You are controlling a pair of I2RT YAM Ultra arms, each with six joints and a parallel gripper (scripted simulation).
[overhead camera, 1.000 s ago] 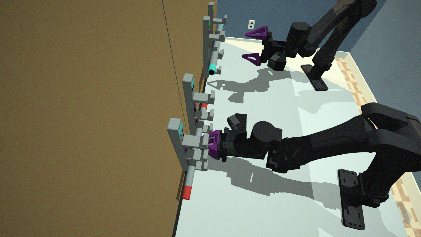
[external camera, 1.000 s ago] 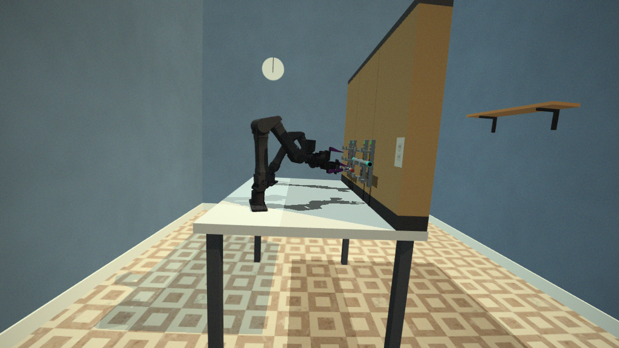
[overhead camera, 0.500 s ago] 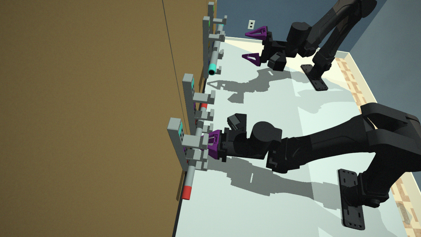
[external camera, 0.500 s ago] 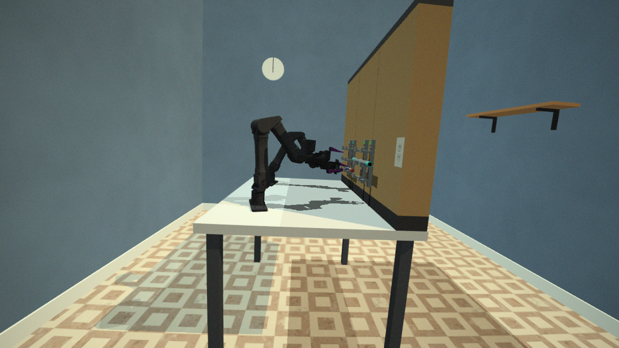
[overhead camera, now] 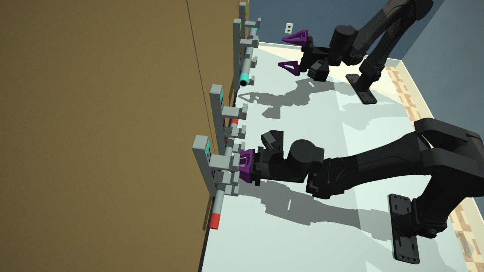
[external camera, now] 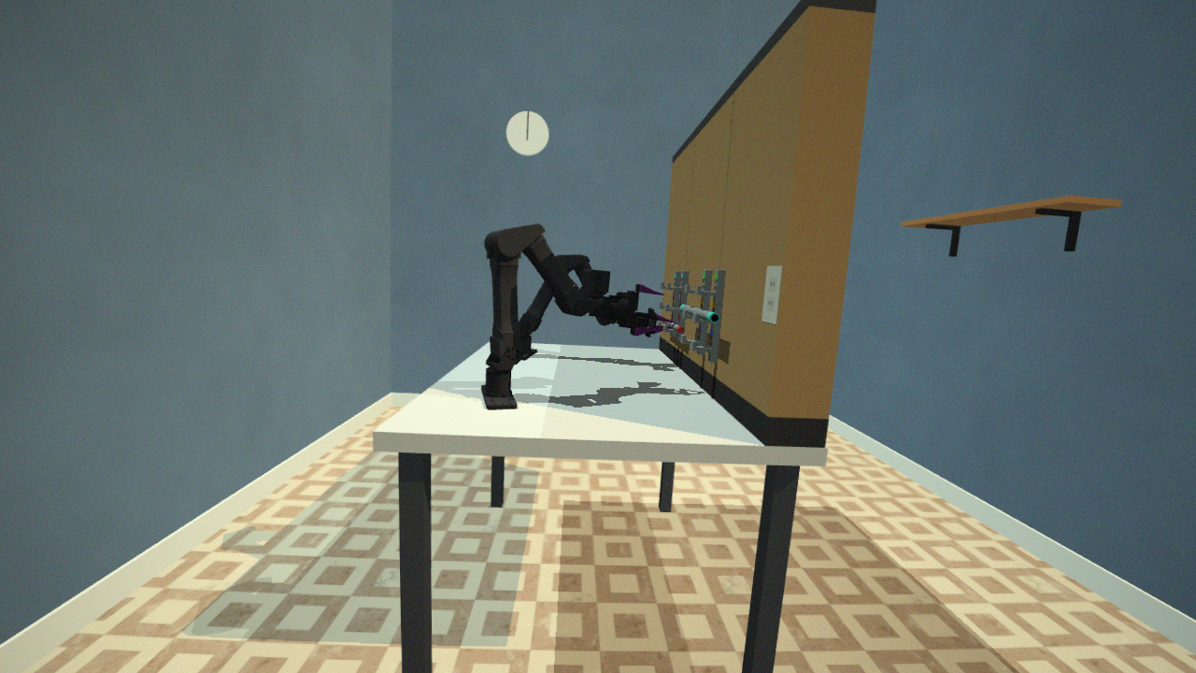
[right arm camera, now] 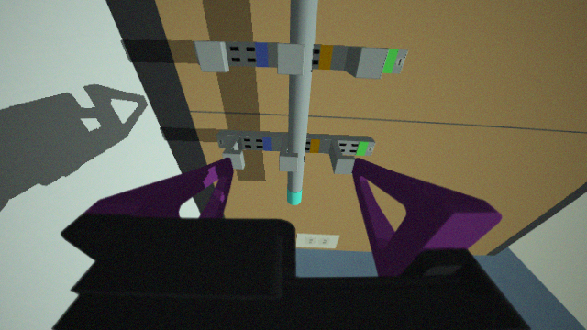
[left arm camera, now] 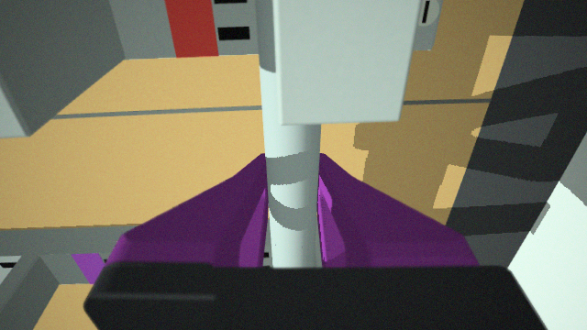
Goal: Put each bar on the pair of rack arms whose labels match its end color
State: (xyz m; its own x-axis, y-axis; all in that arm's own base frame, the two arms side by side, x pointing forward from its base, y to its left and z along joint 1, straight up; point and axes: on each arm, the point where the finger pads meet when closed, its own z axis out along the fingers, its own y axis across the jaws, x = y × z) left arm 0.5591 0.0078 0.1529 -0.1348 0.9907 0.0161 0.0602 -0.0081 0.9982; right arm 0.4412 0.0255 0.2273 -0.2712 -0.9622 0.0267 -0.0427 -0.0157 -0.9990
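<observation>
My left gripper is now right at the red-ended bar. Round my left hand: white wall socket 20 mm ahead, 770 mm to the right, 150 mm above; then brown wall panel 90 mm ahead, 220 mm to the right, 270 mm above; then cyan-ended bar 20 mm behind, 390 mm to the right, 80 mm above.
</observation>
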